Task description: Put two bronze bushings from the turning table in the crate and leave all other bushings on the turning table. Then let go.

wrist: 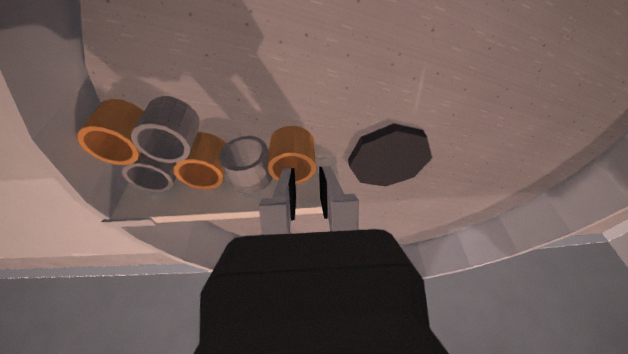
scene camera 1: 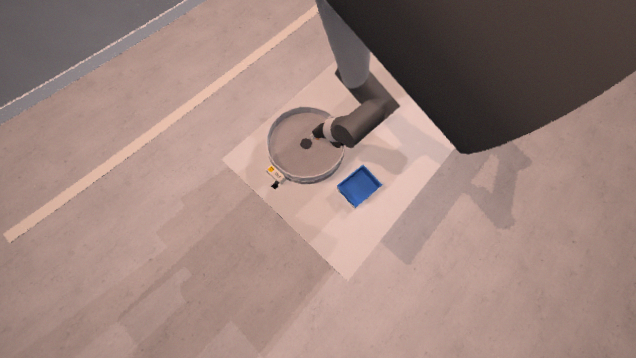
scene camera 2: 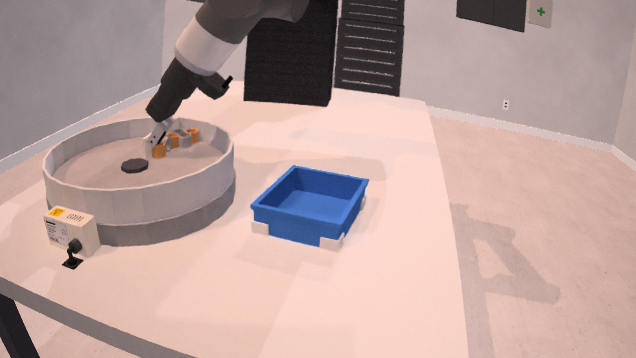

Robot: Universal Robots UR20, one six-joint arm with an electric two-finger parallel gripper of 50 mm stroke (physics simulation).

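Frame: origin at the arm's base, x ahead, y left, z up, level; centimetres.
Where they show: gripper, fingertip midpoint: [wrist: 307, 182] [scene camera 1: 316, 134] [scene camera 2: 153, 142].
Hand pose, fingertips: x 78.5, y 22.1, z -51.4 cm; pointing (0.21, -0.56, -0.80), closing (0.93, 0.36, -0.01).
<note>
Each offset is from my fingertips to the top centre of the thing. "pt": to the spot under its first point.
My gripper [wrist: 307, 182] [scene camera 2: 155, 142] is partly open with nothing between its fingers, low over the turning table [scene camera 1: 300, 165] [scene camera 2: 135, 206] [wrist: 480, 80]. In the wrist view its left fingertip overlaps the near rim of a bronze bushing @(dx -1.2, dy +0.2, dz -0.7 cm) [wrist: 292, 137] [scene camera 2: 159, 151]; whether they touch I cannot tell. A second bronze bushing @(dx -7.0, dy -2.3, dz -0.7 cm) [wrist: 206, 150] and a third bronze bushing @(dx -12.1, dy -1.1, dz -0.7 cm) [wrist: 117, 113] lie farther left. Between and beside them are a light grey bushing @(dx -4.0, dy -1.3, dz -0.1 cm) [wrist: 246, 172], a dark grey bushing @(dx -9.2, dy +0.1, dz -0.7 cm) [wrist: 175, 110] and another grey bushing @(dx -10.3, dy -3.7, dz -0.7 cm) [wrist: 147, 177], partly hidden. The blue crate @(dx -9.6, dy +34.0, dz -3.6 cm) [scene camera 1: 359, 187] [scene camera 2: 300, 227] holds no bushings.
A pale straight bar @(pt dx -5.4, dy -3.7, dz +1.4 cm) [wrist: 215, 216] runs beside the bushings in the wrist view. A dark hub @(dx +6.5, dy +1.4, dz -2.5 cm) [scene camera 1: 306, 143] [scene camera 2: 135, 165] [wrist: 390, 157] stands at the turning table's middle, and a raised wall rings the table. A control box @(pt dx +27.6, dy +11.6, dz -2.7 cm) [scene camera 1: 276, 174] [scene camera 2: 72, 230] stands outside the wall.
</note>
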